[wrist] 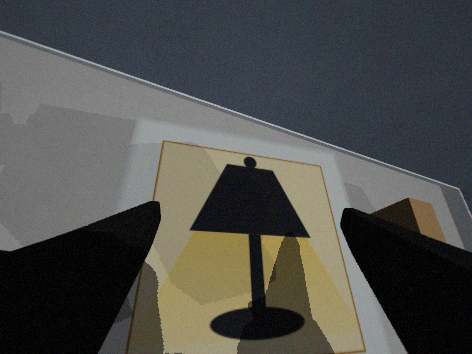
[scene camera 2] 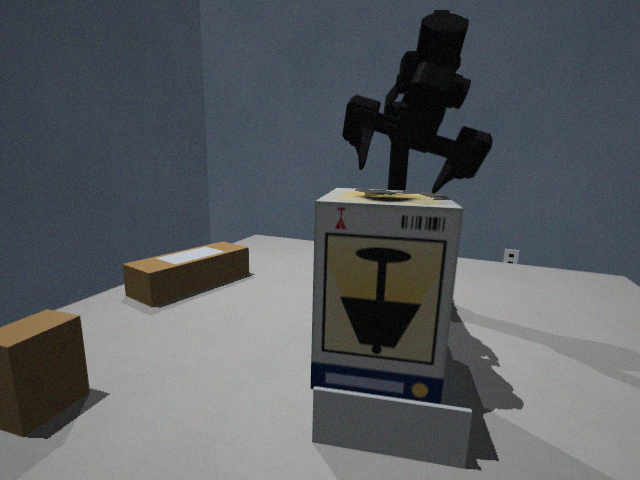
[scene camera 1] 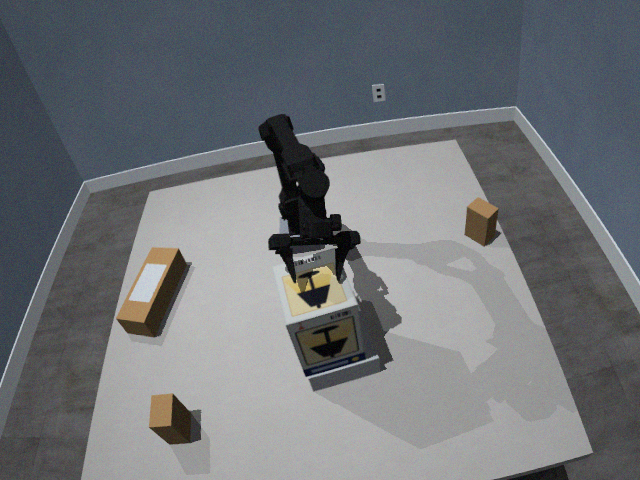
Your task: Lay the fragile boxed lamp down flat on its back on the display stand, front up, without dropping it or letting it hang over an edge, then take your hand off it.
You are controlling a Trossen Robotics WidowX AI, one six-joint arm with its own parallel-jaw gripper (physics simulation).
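Frame: origin at the arm's base, x ahead, y left, z up, level; metres.
Seen in the pictures: gripper, fingertip midpoint: (wrist: pixel 251 213) (scene camera 2: pixel 397 178) (scene camera 1: pixel 316 281); arm's base at its link origin: (scene camera 1: pixel 298 227).
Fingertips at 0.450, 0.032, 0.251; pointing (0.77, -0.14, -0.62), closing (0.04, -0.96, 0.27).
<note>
Offsets run from my fingertips to a thing's top centre, as dx, dy, dz. Level surfaces: height alone.
The boxed lamp {-0.015, -0.012, -0.023} (scene camera 1: pixel 350 319) (scene camera 2: pixel 379 219) (wrist: pixel 220 250) is a white carton with a yellow lamp picture on its top face. Its side towards the scene cameras shows a lamp upside down, above a navy band. It sits level behind the grey lip of the display stand (scene camera 1: pixel 346 374) (scene camera 2: pixel 391 428); the surface under it is hidden. My gripper (scene camera 1: pixel 317 280) (scene camera 2: pixel 398 179) (wrist: pixel 251 213) is open and empty. Its fingertips are apart, pointing down at the top face, above its far part in the second scene view, with a small gap to the carton.
A long brown box with a white label {-0.340, -0.534, -0.239} (scene camera 1: pixel 147 282) (scene camera 2: pixel 190 255) lies left on the table {dz -0.319} (scene camera 1: pixel 237 361) (scene camera 2: pixel 232 361). A small brown box {+0.136, -0.439, -0.199} (scene camera 1: pixel 168 418) (scene camera 2: pixel 43 372) stands at the front left. Another brown box {-0.309, +0.525, -0.199} (scene camera 1: pixel 481 222) stands near the right edge.
</note>
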